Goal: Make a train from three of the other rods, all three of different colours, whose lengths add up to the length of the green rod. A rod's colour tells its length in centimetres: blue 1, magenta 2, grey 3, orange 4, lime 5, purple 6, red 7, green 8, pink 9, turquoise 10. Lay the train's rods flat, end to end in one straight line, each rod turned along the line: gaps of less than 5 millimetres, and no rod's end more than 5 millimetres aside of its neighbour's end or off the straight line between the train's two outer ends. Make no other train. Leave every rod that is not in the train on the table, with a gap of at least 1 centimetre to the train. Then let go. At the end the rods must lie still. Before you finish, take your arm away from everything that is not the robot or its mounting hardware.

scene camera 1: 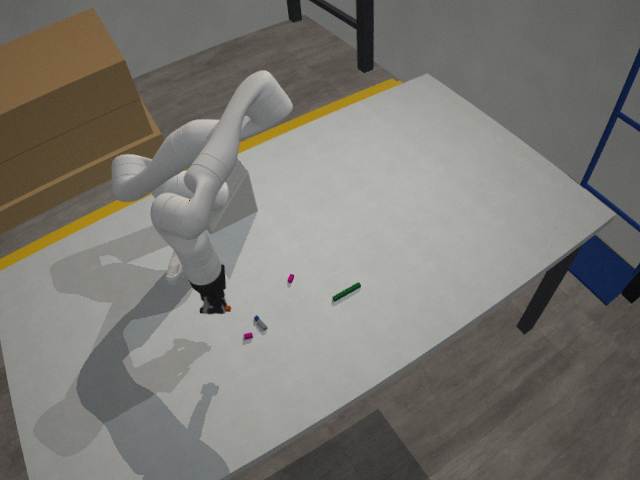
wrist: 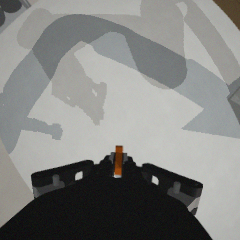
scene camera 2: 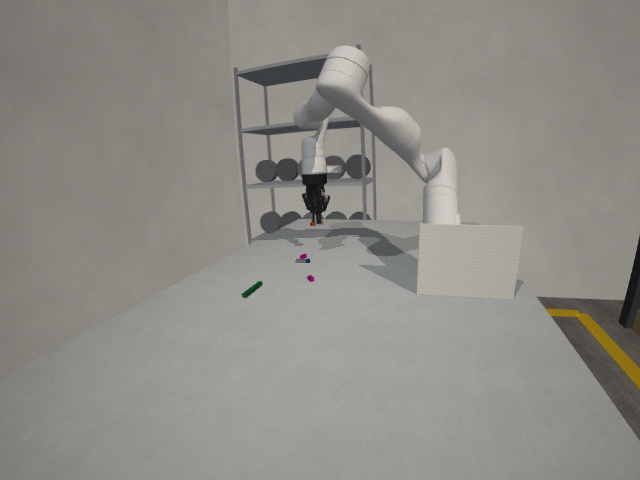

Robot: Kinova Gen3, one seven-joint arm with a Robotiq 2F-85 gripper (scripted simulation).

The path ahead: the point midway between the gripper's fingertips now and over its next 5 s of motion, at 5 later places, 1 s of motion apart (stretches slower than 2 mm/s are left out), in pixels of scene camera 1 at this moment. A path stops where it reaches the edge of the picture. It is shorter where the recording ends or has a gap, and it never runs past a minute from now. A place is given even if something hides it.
The gripper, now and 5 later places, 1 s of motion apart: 222, 309; 259, 315; 266, 319; 270, 333; 271, 335; 264, 317
